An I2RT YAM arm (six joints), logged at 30 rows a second.
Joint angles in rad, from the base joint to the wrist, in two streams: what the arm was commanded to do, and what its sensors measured. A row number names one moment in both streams.
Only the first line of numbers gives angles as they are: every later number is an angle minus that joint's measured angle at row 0.
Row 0, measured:
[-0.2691, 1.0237, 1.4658, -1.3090, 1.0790, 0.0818]
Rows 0 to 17, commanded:
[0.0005, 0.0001, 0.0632, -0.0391, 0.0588, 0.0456]
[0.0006, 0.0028, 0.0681, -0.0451, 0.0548, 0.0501]
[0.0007, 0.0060, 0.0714, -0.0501, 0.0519, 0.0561]
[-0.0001, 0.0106, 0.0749, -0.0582, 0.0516, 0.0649]
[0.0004, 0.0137, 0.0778, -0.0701, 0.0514, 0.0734]
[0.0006, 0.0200, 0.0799, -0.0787, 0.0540, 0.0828]
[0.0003, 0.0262, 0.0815, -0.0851, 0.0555, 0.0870]
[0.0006, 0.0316, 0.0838, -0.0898, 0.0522, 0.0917]
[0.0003, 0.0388, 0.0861, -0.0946, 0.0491, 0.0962]
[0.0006, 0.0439, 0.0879, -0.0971, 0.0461, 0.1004]
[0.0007, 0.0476, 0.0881, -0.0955, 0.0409, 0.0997]
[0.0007, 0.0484, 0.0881, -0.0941, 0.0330, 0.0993]
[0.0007, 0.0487, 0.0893, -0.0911, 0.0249, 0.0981]
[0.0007, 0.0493, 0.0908, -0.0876, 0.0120, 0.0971]
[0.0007, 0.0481, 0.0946, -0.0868, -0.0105, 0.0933]
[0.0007, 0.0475, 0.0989, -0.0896, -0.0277, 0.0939]
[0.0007, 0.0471, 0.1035, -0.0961, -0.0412, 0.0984]
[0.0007, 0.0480, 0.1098, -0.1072, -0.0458, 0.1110]
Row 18, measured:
[0.0000, 0.0545, 0.0565, -0.0954, -0.0076, 0.0832]
